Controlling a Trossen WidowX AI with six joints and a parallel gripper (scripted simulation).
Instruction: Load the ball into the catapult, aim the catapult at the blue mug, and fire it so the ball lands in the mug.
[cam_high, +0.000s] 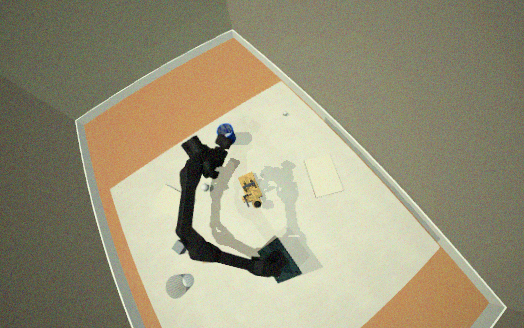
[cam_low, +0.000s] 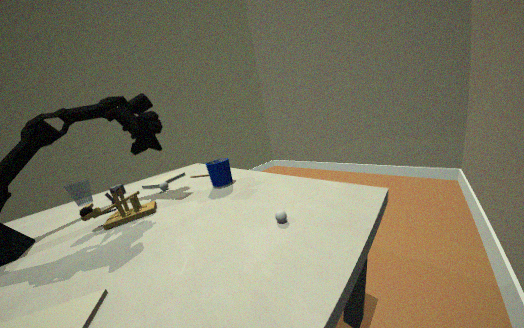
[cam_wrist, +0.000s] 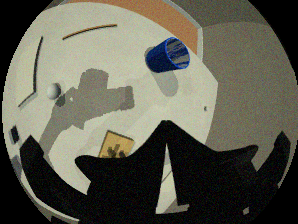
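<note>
My gripper tip is now 250 mm past the black ball, 130 mm above it and 40 mm to the right of it. The rest, counted from my gripper tip: blue mug 160 mm below, 160 mm ahead, 90 mm to the right; wooden stick 210 mm ahead, 190 mm below, 160 mm to the left; wooden catapult 180 mm behind, 140 mm below, 40 mm to the left.
</note>
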